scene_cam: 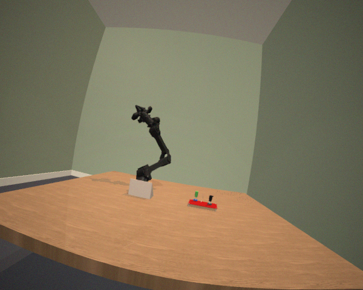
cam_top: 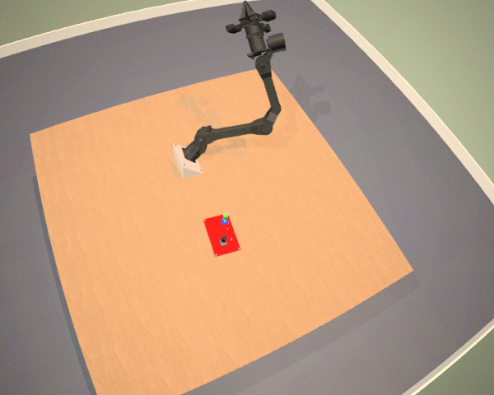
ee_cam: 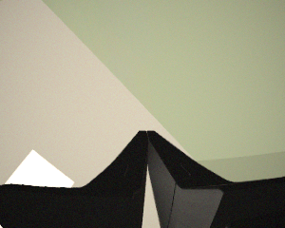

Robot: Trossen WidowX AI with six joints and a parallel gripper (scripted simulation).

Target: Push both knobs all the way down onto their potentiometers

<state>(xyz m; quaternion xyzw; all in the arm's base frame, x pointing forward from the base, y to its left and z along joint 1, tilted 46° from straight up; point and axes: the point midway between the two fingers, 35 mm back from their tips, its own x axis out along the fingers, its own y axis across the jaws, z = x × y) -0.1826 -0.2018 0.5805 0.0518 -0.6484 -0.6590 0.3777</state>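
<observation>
Now: the green knob 58 cm ahead of my gripper tip, 54 cm below it and 22 cm to the right of it. Round my gripper tip: black knob 67 cm ahead, 54 cm below, 25 cm to the right.
</observation>
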